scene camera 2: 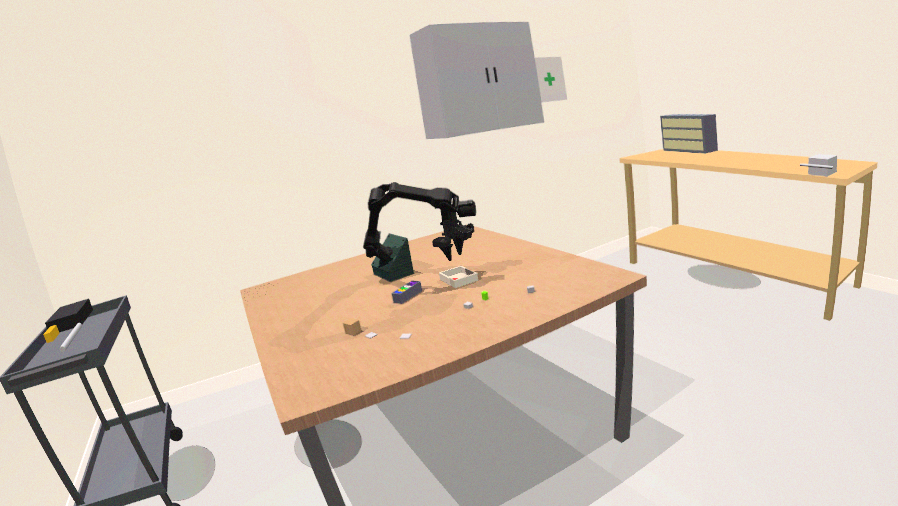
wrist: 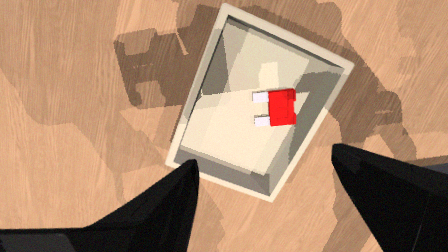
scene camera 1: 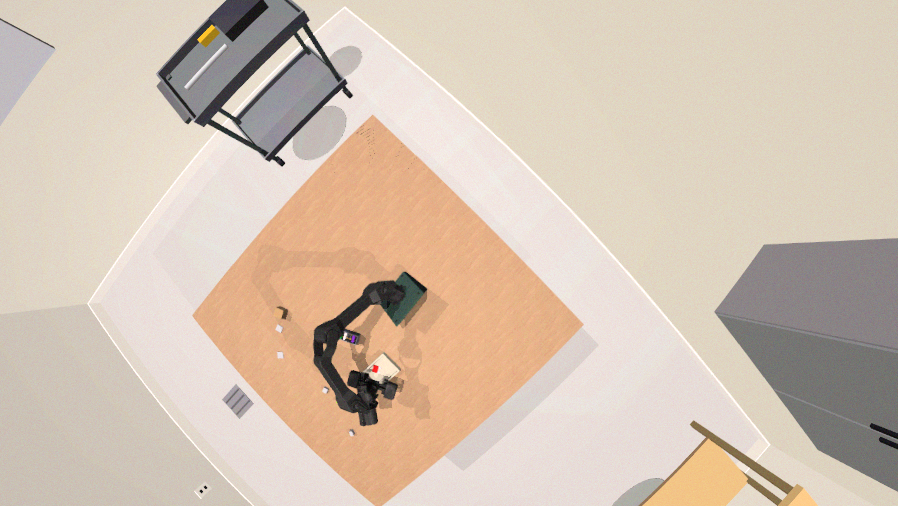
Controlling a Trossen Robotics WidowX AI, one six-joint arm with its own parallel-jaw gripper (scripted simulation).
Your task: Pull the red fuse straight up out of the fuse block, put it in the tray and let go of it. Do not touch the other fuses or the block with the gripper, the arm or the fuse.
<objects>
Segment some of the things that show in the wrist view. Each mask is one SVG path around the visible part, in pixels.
The gripper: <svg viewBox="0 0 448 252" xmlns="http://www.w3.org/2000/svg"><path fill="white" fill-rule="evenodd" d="M196 159L187 160L150 186L145 192L141 192L128 203L123 204L115 211L104 216L104 218L83 228L1 228L0 252L187 252L198 200L200 175ZM332 145L332 165L344 190L356 206L357 211L361 214L362 219L366 222L365 224L374 235L377 243L381 246L382 251L448 252L448 174L425 167L422 168L388 156L378 155L348 144Z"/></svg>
A red fuse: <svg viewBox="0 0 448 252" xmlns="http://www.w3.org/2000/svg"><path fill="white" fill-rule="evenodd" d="M296 90L294 88L253 93L253 103L268 102L269 116L255 118L255 127L296 124L296 114L294 113Z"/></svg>
</objects>
